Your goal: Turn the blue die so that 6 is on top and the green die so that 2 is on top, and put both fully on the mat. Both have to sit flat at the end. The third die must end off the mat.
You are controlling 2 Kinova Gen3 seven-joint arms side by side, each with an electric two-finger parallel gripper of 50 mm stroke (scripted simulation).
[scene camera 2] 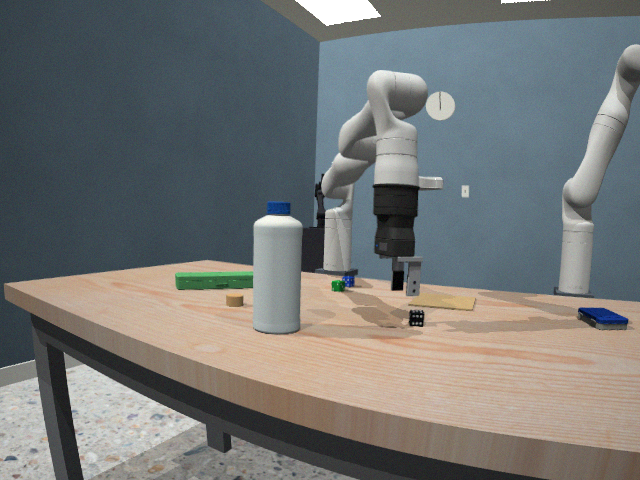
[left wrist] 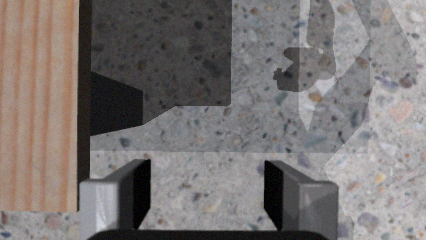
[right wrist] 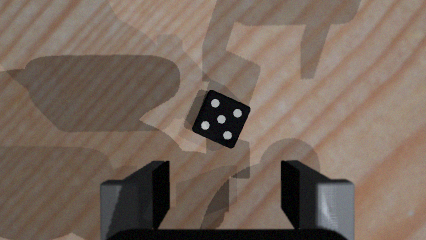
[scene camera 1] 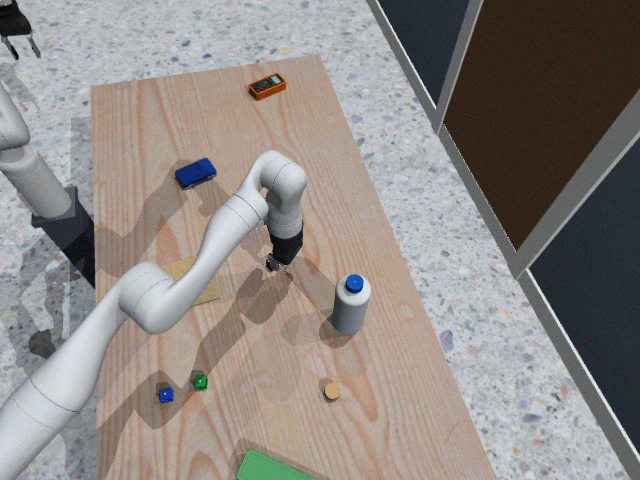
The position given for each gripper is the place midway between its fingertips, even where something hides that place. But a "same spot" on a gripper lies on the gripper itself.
right gripper: scene camera 2; right wrist; scene camera 1 281,259; not seen in the left wrist view (out of frame)
tan mat: scene camera 2; scene camera 1; not seen in the left wrist view (out of frame); not seen in the right wrist view (out of frame)
white bottle: scene camera 2 277,255; scene camera 1 352,296; not seen in the left wrist view (out of frame); not seen in the right wrist view (out of frame)
same spot on right gripper: (right wrist: pixel 308 197) = (scene camera 2: pixel 417 265)
same spot on tan mat: (scene camera 2: pixel 463 303) = (scene camera 1: pixel 189 265)
